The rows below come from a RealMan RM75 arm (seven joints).
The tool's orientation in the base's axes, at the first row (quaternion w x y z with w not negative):
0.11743, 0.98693, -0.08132, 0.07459
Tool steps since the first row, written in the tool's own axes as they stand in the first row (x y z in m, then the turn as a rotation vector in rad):
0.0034, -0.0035, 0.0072, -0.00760, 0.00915, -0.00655
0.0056, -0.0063, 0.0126, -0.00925, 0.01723, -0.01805
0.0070, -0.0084, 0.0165, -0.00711, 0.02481, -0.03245
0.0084, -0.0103, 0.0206, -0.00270, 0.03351, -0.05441
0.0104, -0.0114, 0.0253, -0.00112, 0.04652, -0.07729
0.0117, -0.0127, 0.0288, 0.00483, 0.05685, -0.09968
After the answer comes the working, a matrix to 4 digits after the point.
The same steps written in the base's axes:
0.0049, 0.0011, -0.0071, -0.00988, -0.00609, 0.00704
0.0082, 0.0022, -0.0126, -0.01441, -0.01080, 0.01960
0.0104, 0.0030, -0.0165, -0.01551, -0.01487, 0.03546
0.0127, 0.0037, -0.0207, -0.01557, -0.01848, 0.05922
0.0154, 0.0033, -0.0251, -0.01928, -0.02561, 0.08433
0.0174, 0.0035, -0.0285, -0.01818, -0.03091, 0.10911

The tool's axes in the first row as the columns of a matrix, in the base's axes (rounded; the answer above uses it unrounded):
0.9756, -0.1780, 0.1281
-0.1430, -0.9592, -0.2439
0.1663, 0.2197, -0.9613

